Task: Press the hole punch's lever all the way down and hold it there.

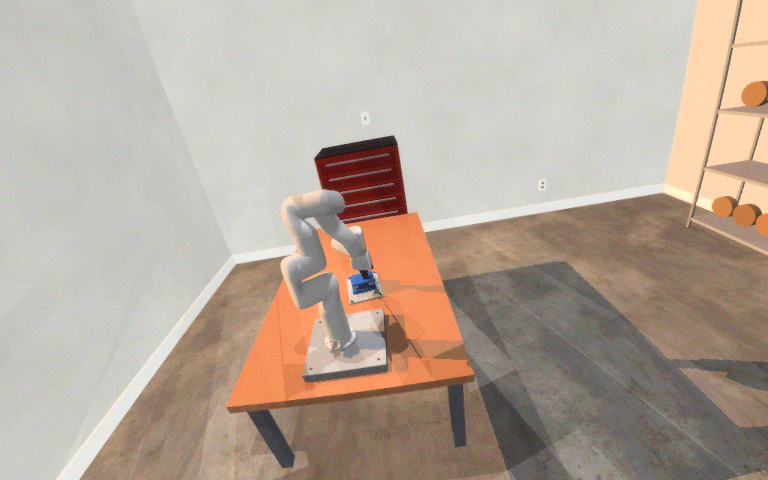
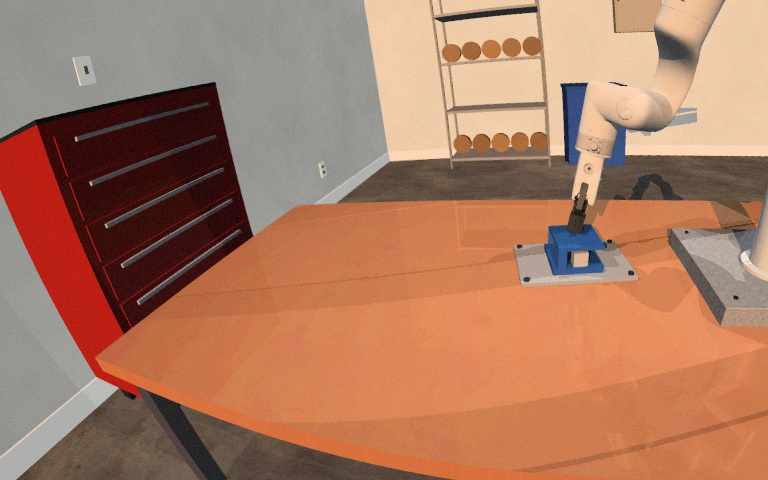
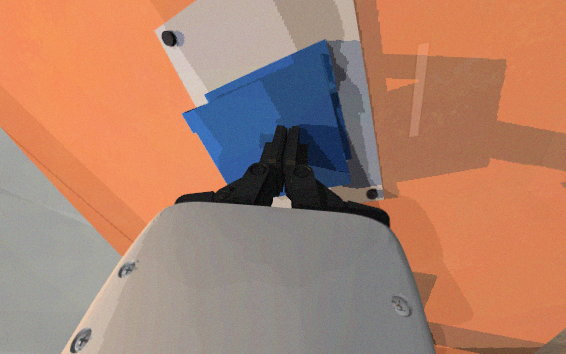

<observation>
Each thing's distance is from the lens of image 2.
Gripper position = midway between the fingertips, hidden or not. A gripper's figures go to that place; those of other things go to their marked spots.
gripper [image 2: 573, 231]: 85 cm
blue lever [image 2: 588, 240]: 82 cm
</observation>
